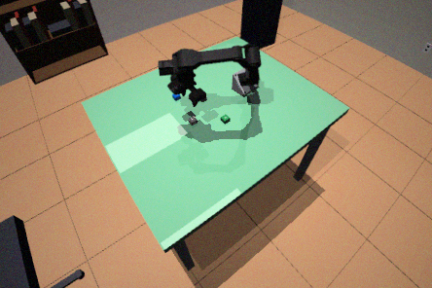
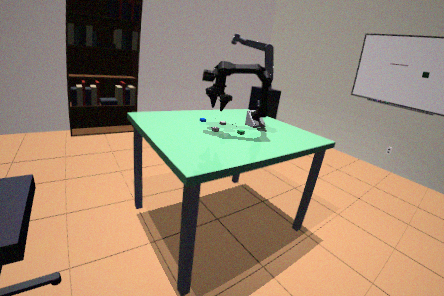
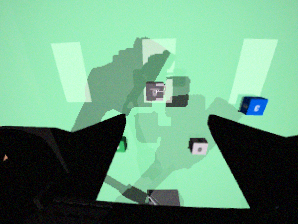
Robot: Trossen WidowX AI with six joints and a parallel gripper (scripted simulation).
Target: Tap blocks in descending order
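The grey block is 120 mm below my gripper tip and 10 mm to the left of it. The rest, counted from my gripper tip: green block 130 mm behind, 120 mm below, 90 mm to the left; then white block 120 mm below, 120 mm behind, 100 mm to the right; then blue block 180 mm to the right, 120 mm below, 20 mm behind.
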